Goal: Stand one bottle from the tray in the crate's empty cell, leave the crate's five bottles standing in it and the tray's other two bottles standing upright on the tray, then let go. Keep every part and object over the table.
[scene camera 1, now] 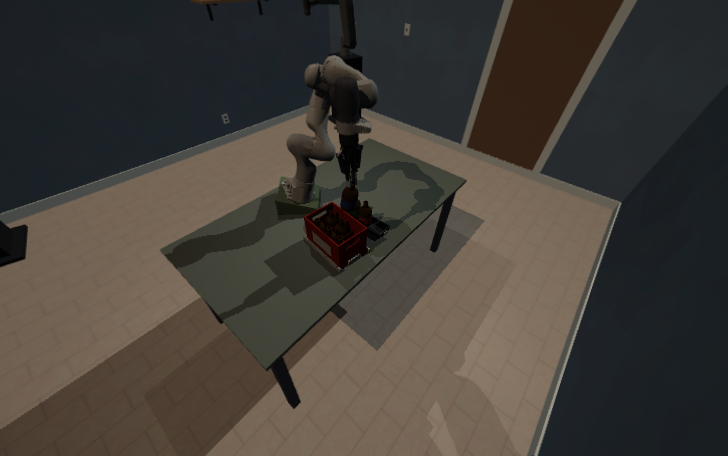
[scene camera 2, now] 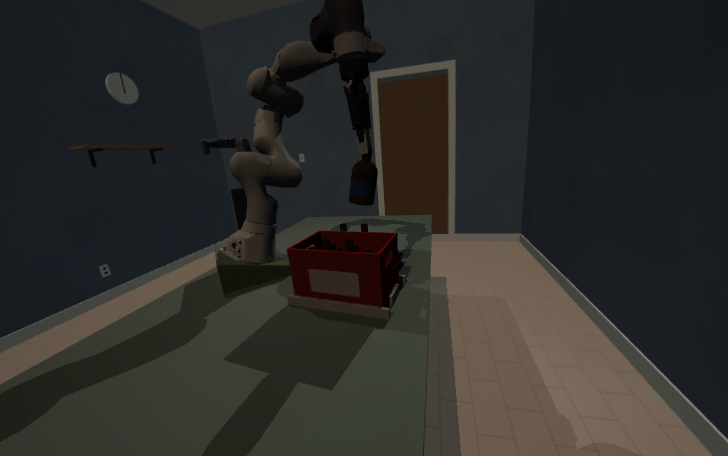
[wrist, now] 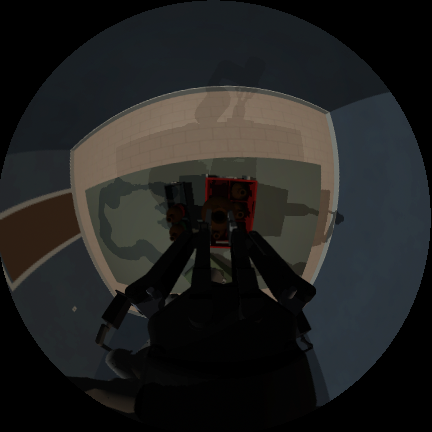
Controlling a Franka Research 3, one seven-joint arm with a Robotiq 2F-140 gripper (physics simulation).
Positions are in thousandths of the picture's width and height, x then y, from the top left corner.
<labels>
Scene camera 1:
my gripper: 483, 407
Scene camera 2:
my gripper: 502, 337
blue-banded brown bottle: 501, 380
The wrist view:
my gripper: 506, 501
</labels>
